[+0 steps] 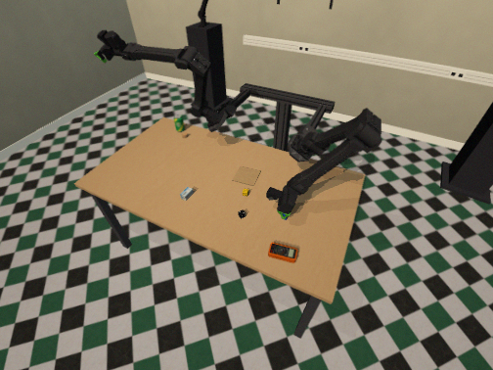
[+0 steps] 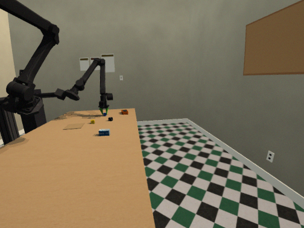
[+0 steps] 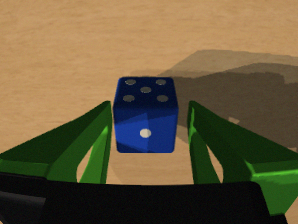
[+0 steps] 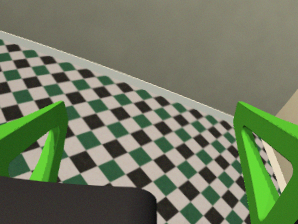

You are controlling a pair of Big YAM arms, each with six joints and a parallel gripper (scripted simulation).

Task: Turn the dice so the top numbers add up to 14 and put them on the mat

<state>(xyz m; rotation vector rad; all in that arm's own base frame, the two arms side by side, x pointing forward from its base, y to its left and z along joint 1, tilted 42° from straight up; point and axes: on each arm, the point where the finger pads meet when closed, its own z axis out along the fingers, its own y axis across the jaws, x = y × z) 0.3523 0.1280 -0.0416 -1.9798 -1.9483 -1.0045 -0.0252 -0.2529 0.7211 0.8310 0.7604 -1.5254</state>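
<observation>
My left hand is 1 cm above the blue die. Also, from my left hand: black die 20 cm to the right, 11 cm ahead, 1 cm below; tan mat 34 cm to the right, 18 cm behind, 2 cm below; yellow die 27 cm to the right, 4 cm behind, 1 cm below.
</observation>
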